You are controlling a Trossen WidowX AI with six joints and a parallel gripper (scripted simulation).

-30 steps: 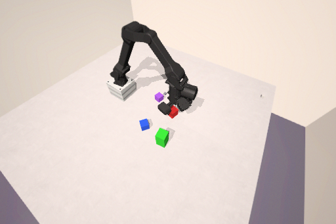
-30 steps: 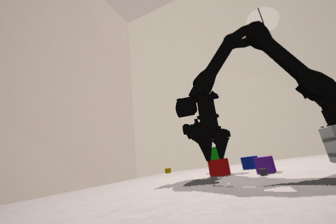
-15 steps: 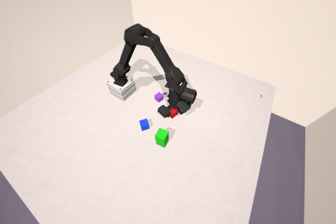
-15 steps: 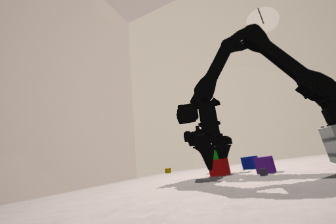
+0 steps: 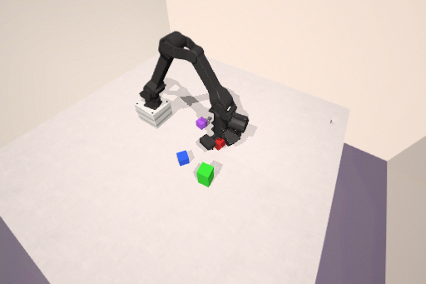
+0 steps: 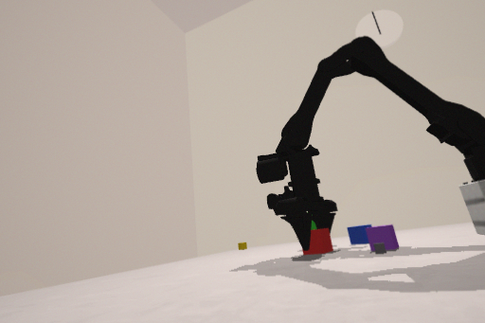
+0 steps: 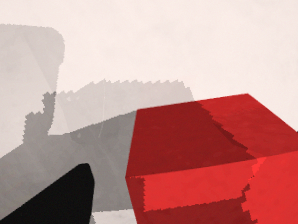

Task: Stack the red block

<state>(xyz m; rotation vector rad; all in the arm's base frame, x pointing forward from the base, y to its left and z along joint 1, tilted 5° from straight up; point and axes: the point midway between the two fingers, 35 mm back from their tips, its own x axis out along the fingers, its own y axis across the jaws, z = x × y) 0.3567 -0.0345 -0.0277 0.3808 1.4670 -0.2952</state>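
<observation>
The red block lies 1 cm above my gripper tip. Also, from my gripper tip: small grey block (13 cm to the left, 10 cm behind); then purple block (12 cm behind, 7 cm to the left, 1 cm above); then blue block (14 cm to the right, 11 cm behind, 1 cm above).
</observation>
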